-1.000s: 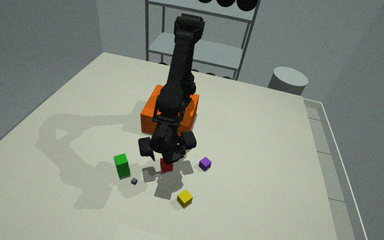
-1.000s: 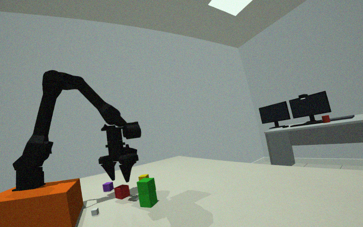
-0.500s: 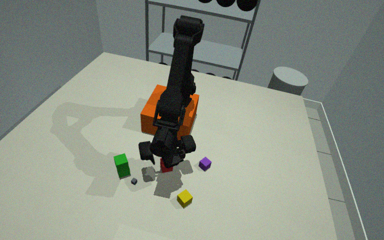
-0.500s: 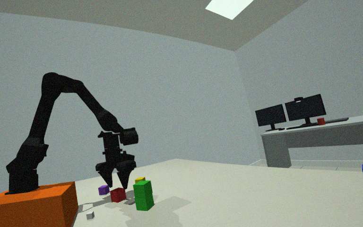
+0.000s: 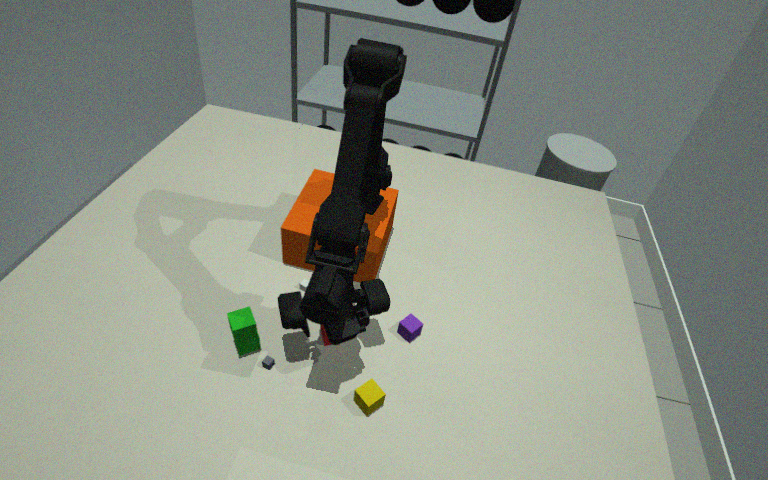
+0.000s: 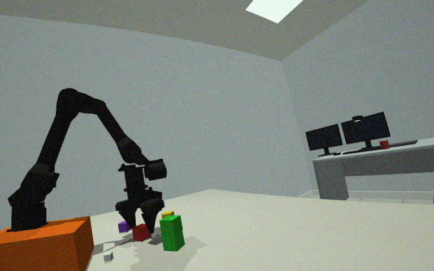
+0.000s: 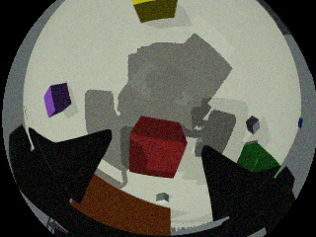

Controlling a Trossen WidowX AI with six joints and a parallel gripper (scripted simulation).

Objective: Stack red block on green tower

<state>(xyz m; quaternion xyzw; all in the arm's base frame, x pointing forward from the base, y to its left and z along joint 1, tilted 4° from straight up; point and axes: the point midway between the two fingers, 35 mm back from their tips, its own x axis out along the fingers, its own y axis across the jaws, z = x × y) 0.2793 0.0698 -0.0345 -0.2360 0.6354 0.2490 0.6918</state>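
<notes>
Right now the red block is right at my gripper tip. Also, from my gripper tip: small grey cube (10 cm ahead, 7 cm to the right, 1 cm below); purple block (13 cm to the left, 8 cm behind); yellow block (11 cm to the left, 9 cm ahead).
</notes>
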